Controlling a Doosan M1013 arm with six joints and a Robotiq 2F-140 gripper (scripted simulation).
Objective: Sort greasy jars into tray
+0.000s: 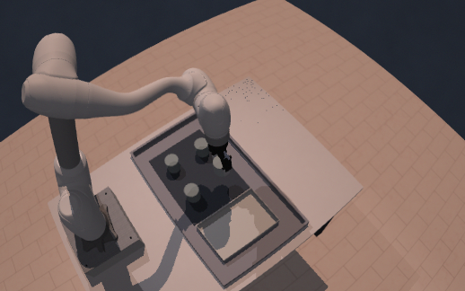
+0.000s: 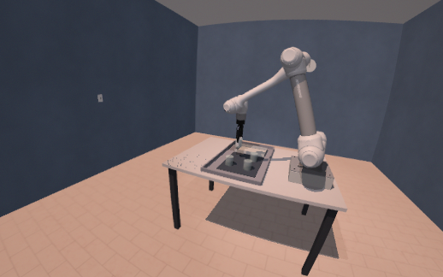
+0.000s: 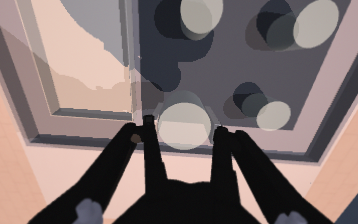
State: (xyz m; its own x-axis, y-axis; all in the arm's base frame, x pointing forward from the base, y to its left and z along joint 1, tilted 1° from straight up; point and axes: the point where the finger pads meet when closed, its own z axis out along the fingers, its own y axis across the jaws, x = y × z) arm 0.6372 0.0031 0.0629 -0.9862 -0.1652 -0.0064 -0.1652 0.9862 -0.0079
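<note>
My hand is 23 cm to the left of the tray, 14 cm above it and 4 cm past it. The rest, counted from my hand: dark drying mat: 15 cm below, 10 cm behind, 9 cm to the left.
</note>
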